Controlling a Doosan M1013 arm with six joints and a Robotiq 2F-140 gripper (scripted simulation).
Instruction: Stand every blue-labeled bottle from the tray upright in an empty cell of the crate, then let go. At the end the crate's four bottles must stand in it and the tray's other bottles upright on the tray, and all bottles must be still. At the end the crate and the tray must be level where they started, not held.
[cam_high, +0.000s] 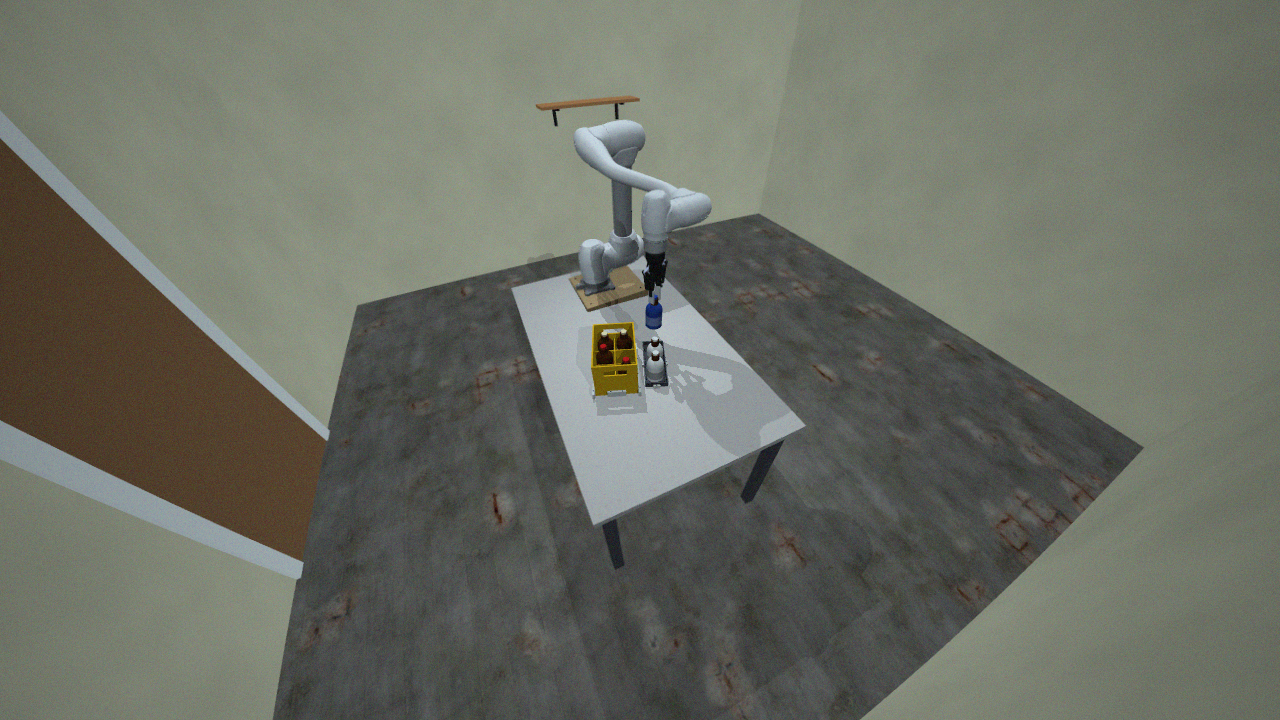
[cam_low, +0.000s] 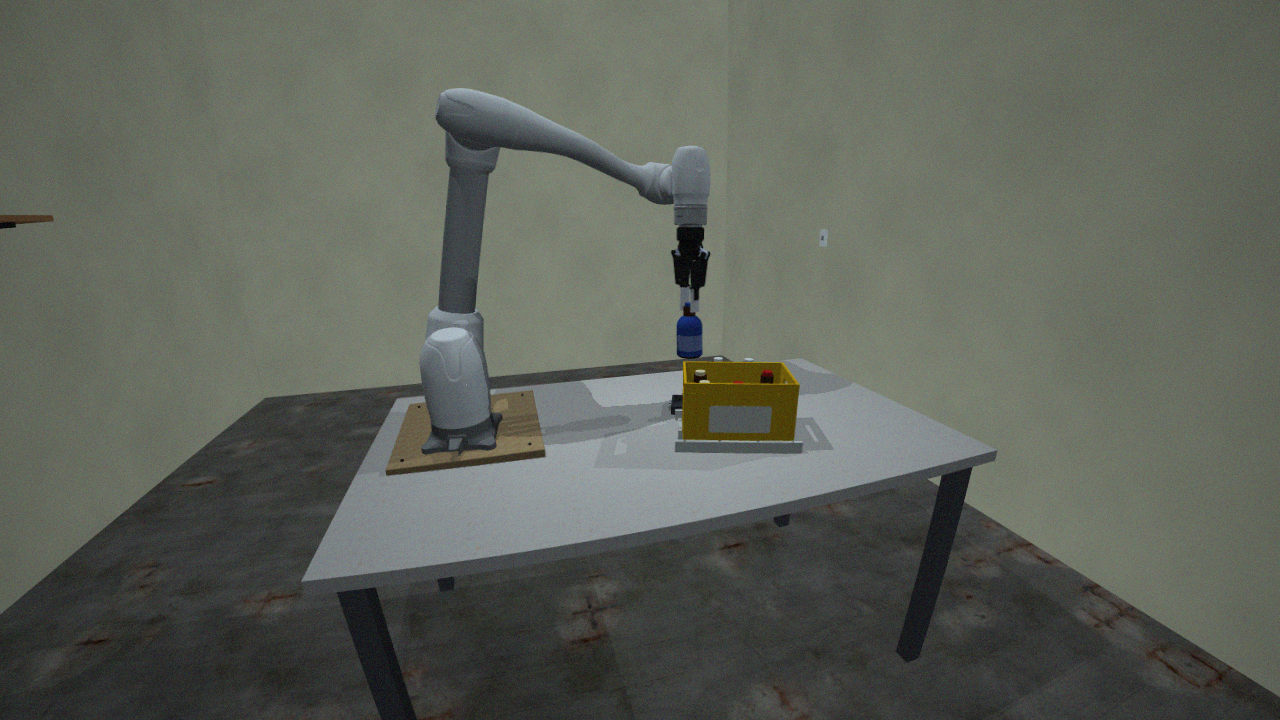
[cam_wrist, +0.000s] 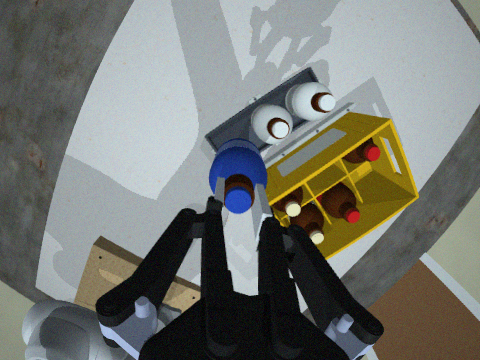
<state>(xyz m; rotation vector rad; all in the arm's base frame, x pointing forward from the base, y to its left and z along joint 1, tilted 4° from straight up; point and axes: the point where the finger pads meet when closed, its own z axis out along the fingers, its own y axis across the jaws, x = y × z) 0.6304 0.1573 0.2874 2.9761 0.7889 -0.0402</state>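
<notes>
Right now the blue-labeled bottle is 90 mm below my hand. From my hand the other things lie so: yellow crate: 70 mm ahead, 210 mm to the right, 250 mm below.
</notes>
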